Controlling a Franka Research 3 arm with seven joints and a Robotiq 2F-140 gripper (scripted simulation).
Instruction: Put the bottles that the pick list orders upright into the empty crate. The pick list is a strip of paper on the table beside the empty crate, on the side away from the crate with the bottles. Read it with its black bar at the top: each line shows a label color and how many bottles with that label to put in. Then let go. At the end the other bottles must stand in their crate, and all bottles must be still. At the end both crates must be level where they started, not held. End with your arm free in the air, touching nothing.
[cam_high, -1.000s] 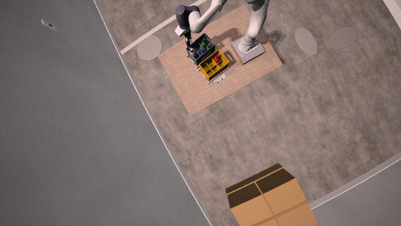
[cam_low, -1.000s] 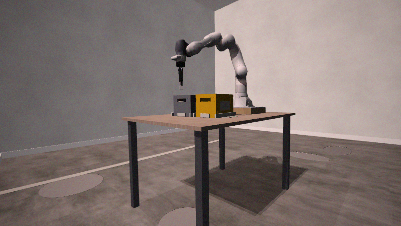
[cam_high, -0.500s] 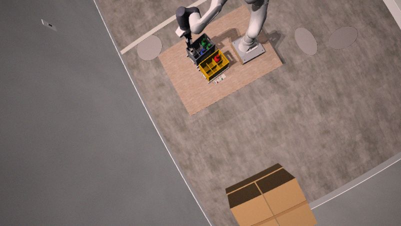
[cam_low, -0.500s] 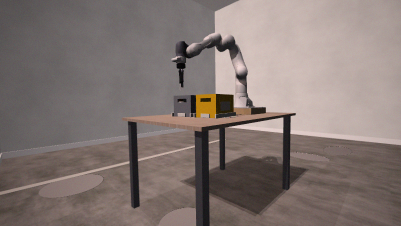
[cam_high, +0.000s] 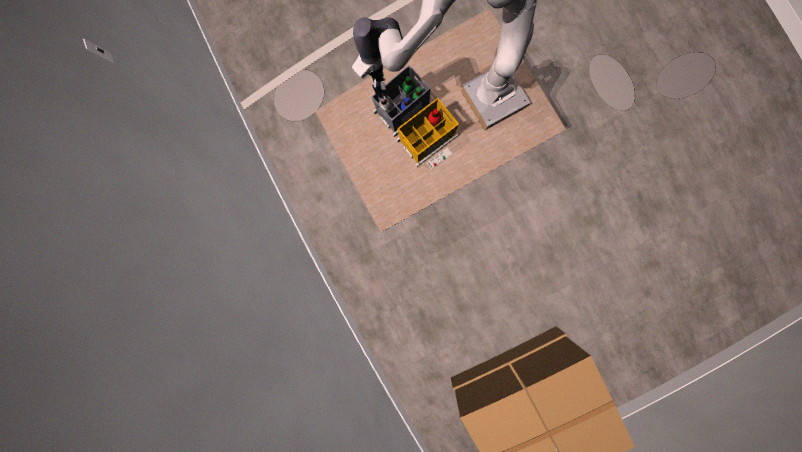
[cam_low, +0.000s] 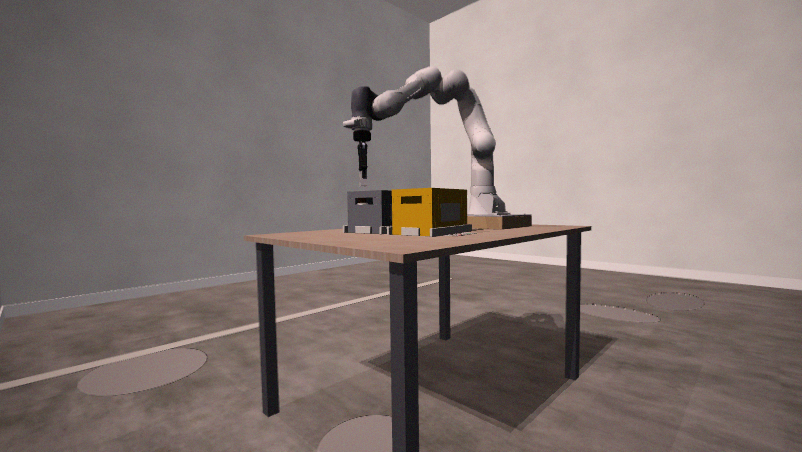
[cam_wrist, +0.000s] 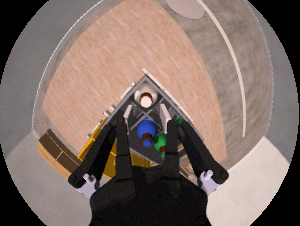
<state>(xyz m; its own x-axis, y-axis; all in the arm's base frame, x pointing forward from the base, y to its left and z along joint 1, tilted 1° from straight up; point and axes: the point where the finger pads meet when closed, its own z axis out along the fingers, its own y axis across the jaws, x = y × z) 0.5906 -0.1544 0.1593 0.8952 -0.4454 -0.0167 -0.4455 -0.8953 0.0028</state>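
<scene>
My gripper is now 10 mm short of the white bottle and 140 mm above it. Round my hand: blue bottle: 110 mm behind, 60 mm to the left, 140 mm below; then red bottle: 230 mm behind, 180 mm to the left, 140 mm below; then grey crate: 100 mm behind, 10 mm to the left, 140 mm below.
</scene>
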